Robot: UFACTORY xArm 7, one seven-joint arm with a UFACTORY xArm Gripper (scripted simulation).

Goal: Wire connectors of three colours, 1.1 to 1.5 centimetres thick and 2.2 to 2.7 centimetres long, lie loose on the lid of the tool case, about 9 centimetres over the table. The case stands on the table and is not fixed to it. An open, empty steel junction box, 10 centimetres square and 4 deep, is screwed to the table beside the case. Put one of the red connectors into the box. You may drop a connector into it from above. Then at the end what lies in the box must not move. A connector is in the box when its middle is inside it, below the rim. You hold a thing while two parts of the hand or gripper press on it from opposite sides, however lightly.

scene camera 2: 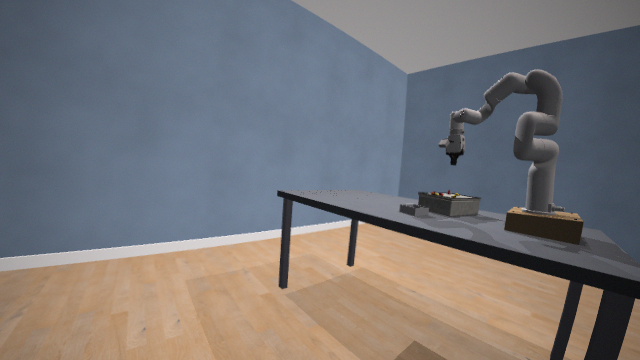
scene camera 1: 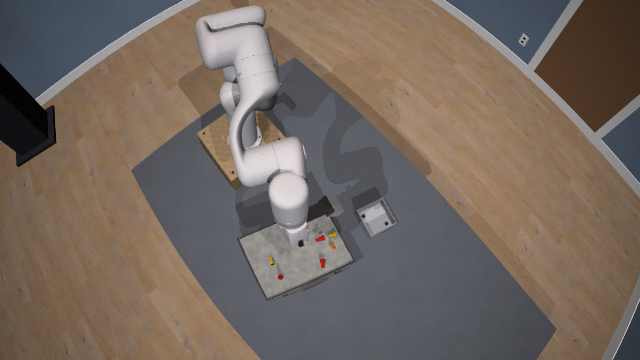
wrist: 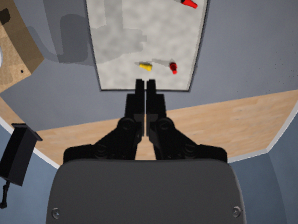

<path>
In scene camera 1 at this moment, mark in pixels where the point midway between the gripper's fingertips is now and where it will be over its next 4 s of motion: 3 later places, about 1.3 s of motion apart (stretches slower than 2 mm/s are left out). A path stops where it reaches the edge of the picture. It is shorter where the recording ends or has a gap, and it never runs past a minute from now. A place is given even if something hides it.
The gripper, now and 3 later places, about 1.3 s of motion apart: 292,234; 283,260; 279,275; 280,277
</path>
